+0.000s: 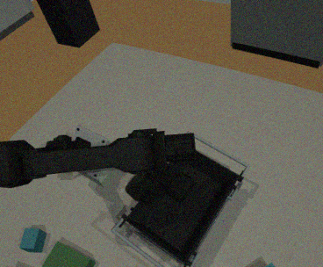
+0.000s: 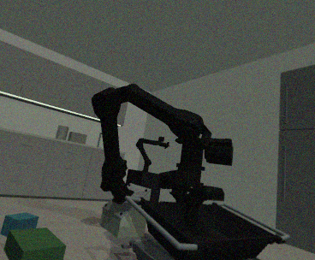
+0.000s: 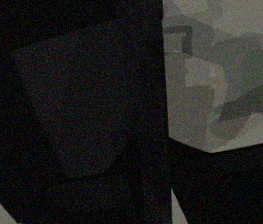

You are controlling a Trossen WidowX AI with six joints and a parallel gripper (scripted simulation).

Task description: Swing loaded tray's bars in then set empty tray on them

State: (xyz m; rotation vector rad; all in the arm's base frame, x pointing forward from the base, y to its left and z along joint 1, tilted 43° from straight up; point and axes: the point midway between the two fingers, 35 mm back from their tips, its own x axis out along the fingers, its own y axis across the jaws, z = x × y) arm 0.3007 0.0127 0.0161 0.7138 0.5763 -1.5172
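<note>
My gripper tip is now 8 cm short of the dark tray, 2 cm below it and 1 cm to the left of it. The rest, counted from my gripper tip: green block (29 cm to the right, 15 cm behind, 8 cm below).
</note>
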